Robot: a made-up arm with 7 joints.
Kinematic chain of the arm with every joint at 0, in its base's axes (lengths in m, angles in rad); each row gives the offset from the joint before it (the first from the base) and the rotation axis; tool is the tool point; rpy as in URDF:
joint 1: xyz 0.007 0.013 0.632 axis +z
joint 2: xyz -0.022 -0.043 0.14 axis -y
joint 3: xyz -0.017 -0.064 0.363 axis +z
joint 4: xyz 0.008 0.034 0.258 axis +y
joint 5: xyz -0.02 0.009 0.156 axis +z
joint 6: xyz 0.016 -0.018 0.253 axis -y
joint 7: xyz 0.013 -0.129 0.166 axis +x
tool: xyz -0.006 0.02 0.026 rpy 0 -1.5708 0
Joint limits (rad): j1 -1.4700..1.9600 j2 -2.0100..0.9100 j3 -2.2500..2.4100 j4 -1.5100..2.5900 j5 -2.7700..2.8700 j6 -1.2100..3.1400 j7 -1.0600..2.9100
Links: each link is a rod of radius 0.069 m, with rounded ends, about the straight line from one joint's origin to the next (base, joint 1, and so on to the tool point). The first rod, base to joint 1, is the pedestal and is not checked.
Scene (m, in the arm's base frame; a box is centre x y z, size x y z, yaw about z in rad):
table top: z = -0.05
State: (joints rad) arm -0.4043 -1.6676 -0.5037 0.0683 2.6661 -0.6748 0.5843
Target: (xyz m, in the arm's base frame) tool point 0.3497 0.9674 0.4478
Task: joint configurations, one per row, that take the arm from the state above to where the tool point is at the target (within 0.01 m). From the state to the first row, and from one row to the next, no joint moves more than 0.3 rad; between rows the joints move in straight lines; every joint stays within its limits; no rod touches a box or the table.
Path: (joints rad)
1: -0.1382 -1.7294 -0.5512 -0.0349 2.6778 -0.7251 0.5885
2: 0.1279 -1.7912 -0.5987 -0.1380 2.6896 -0.7754 0.5926
3: 0.3940 -1.8530 -0.6463 -0.2412 2.7013 -0.8257 0.5968
4: 0.6600 -1.9148 -0.6938 -0.3443 2.7130 -0.8760 0.6010
5: 0.9261 -1.9766 -0.7413 -0.4475 2.7247 -0.9263 0.6052

